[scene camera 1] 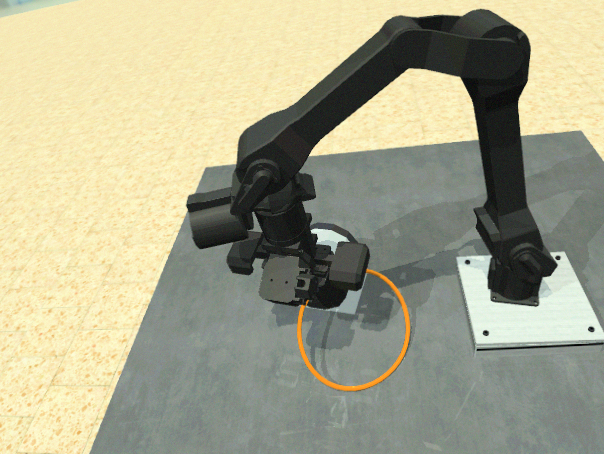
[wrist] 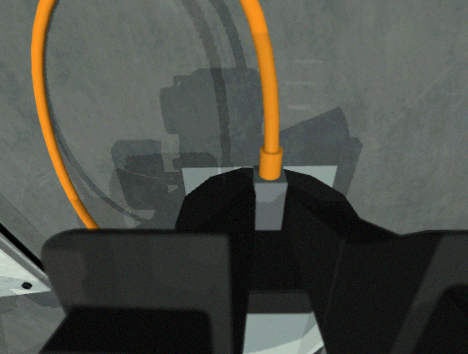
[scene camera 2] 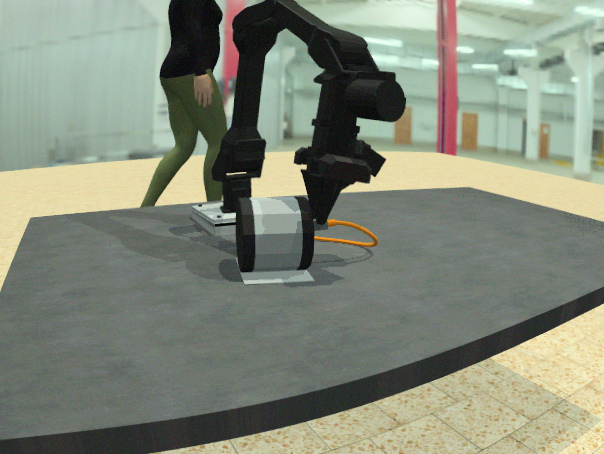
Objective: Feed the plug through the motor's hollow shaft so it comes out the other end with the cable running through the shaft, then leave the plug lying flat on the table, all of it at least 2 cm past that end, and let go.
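Places are measured from the arm's base along level axes (x right, y back, z down), in millimetres.
Pixels of known places: gripper, between the fingertips: (wrist: pixel 268 195) (scene camera 2: pixel 318 223); arm's base, origin of its link: (scene camera 1: pixel 513 287).
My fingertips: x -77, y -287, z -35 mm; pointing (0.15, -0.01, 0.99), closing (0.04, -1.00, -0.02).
Note:
Ahead of a thing's pixels: the offset from my fingertips to its top centre. Level surfaces: height alone.
The motor {dx +66, dy +4, dz -36 mm} (scene camera 1: pixel 331 237) (scene camera 2: pixel 277 230) (wrist: pixel 279 332) is a white drum with black end rings, lying on its side on a pale base plate {dx +66, dy +1, dz +64 mm} (scene camera 1: pixel 350 304) (scene camera 2: pixel 277 278) (wrist: pixel 322 175). My gripper (scene camera 2: pixel 322 220) (wrist: pixel 268 195) is shut on the grey plug {dx +4, dy +0, dz -6 mm} (scene camera 2: pixel 321 227) (wrist: pixel 270 205) at the motor's right-hand end in scene camera 2. The plug lies roughly level, its cable end pointing away from the motor. The orange cable (scene camera 1: pixel 409 325) (scene camera 2: pixel 375 237) (wrist: pixel 270 90) loops out and back. The shaft opening and plug's front are hidden, so I cannot tell if the tip is inside.
The arm's white mounting plate (scene camera 1: pixel 530 325) (scene camera 2: pixel 204 216) (wrist: pixel 15 272) stands on the grey table {dz +66 mm} (scene camera 1: pixel 225 390) (scene camera 2: pixel 175 340) (wrist: pixel 400 125). The arm's wrist hangs over the motor in scene camera 1. A person (scene camera 2: pixel 192 90) stands behind the table.

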